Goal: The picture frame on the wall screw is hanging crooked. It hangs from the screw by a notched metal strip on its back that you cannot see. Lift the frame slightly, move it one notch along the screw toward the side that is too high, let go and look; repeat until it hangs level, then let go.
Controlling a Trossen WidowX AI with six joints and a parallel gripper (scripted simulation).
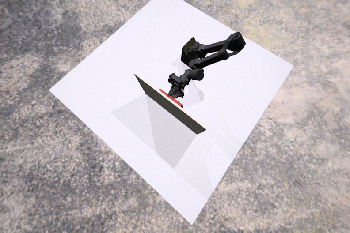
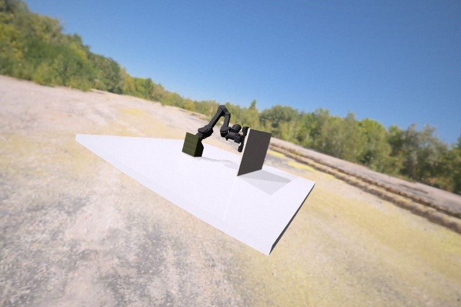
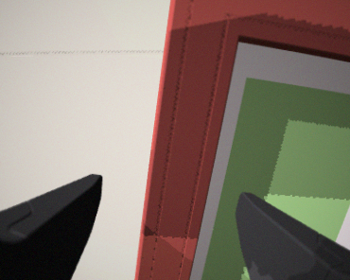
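Right now the picture frame is 1 cm ahead of my gripper tip, 1 cm to the left of it and 5 cm below it. The rest, counted from my gripper tip: wall panel 2 cm ahead, 3 cm to the left, 6 cm below.
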